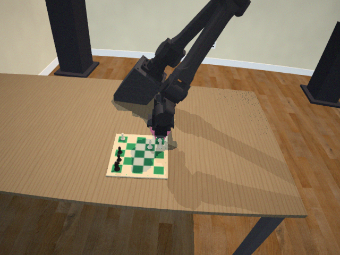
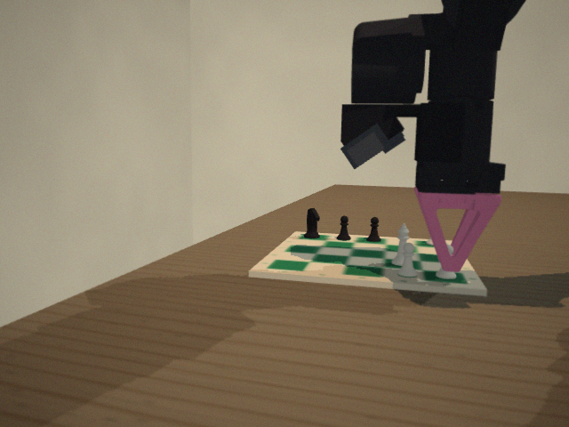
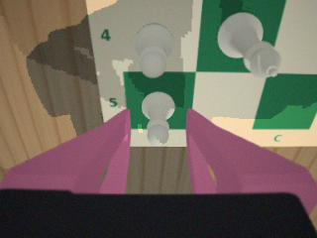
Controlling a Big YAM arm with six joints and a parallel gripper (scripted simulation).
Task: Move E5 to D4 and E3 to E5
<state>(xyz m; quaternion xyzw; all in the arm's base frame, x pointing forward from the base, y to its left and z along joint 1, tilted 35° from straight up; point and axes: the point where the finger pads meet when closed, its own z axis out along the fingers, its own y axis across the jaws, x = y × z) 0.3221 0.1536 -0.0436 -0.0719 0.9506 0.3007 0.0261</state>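
My hand is 50 mm short of the white bishop and 30 mm to the left of it. Round my hand: black knight: 180 mm ahead, 120 mm to the right; cream chessboard: 90 mm ahead, 60 mm to the right, 20 mm below.
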